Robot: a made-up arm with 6 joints. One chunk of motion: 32 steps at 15 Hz.
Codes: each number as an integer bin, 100 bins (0 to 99) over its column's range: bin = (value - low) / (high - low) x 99, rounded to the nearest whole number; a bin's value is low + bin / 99 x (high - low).
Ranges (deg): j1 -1..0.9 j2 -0.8..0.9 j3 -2.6..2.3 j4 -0.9..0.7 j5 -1.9..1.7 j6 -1..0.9
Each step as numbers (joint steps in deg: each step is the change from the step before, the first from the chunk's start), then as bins.
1 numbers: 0.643 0.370 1.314 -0.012 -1.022 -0.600
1 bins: 86 68 79 55 24 21
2 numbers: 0.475 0.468 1.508 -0.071 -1.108 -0.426
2 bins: 77 74 83 51 22 30
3 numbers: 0.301 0.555 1.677 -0.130 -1.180 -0.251
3 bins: 68 79 86 48 20 39
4 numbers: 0.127 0.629 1.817 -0.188 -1.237 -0.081
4 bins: 59 83 89 44 18 48
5 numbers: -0.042 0.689 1.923 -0.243 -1.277 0.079
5 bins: 50 87 91 41 17 56
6 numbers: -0.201 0.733 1.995 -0.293 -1.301 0.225
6 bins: 42 89 93 38 16 64
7 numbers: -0.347 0.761 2.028 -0.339 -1.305 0.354
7 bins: 34 91 94 35 16 71
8 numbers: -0.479 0.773 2.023 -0.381 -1.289 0.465
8 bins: 27 92 93 32 17 76
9 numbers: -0.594 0.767 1.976 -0.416 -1.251 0.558
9 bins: 21 91 92 30 18 81
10 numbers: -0.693 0.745 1.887 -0.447 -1.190 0.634
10 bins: 16 90 91 28 20 85
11 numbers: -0.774 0.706 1.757 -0.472 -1.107 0.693
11 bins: 12 88 88 26 22 88
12 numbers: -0.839 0.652 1.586 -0.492 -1.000 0.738
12 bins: 8 85 85 25 25 91
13 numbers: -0.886 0.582 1.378 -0.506 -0.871 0.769
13 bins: 6 80 80 24 28 92
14 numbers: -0.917 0.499 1.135 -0.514 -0.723 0.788
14 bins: 4 76 75 24 32 93
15 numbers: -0.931 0.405 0.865 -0.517 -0.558 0.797
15 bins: 4 70 70 24 37 94
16 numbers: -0.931 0.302 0.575 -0.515 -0.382 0.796
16 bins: 4 64 64 24 42 94
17 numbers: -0.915 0.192 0.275 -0.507 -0.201 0.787
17 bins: 4 58 58 24 47 93
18 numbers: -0.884 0.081 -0.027 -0.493 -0.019 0.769
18 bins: 6 51 52 25 52 92
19 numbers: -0.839 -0.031 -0.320 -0.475 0.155 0.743
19 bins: 8 45 46 26 57 91
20 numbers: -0.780 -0.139 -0.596 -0.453 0.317 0.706
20 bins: 11 38 40 28 61 89
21 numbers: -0.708 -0.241 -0.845 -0.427 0.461 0.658
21 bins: 15 33 35 29 65 86
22 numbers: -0.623 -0.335 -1.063 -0.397 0.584 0.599
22 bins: 20 27 31 31 68 83
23 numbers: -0.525 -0.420 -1.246 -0.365 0.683 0.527
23 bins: 25 22 27 33 71 80
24 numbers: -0.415 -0.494 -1.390 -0.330 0.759 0.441
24 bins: 30 18 24 35 73 75
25 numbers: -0.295 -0.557 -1.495 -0.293 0.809 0.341
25 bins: 37 14 22 38 74 70
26 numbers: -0.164 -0.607 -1.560 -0.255 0.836 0.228
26 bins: 44 11 21 40 75 64
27 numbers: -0.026 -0.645 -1.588 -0.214 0.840 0.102
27 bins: 51 9 20 42 75 57
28 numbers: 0.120 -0.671 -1.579 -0.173 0.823 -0.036
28 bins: 58 8 21 45 75 50
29 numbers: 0.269 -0.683 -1.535 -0.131 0.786 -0.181
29 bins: 66 7 22 48 74 43
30 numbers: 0.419 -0.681 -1.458 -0.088 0.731 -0.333
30 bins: 74 7 23 50 72 35
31 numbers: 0.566 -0.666 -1.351 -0.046 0.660 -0.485
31 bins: 82 8 25 53 70 27
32 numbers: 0.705 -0.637 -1.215 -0.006 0.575 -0.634
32 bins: 89 9 28 55 68 19
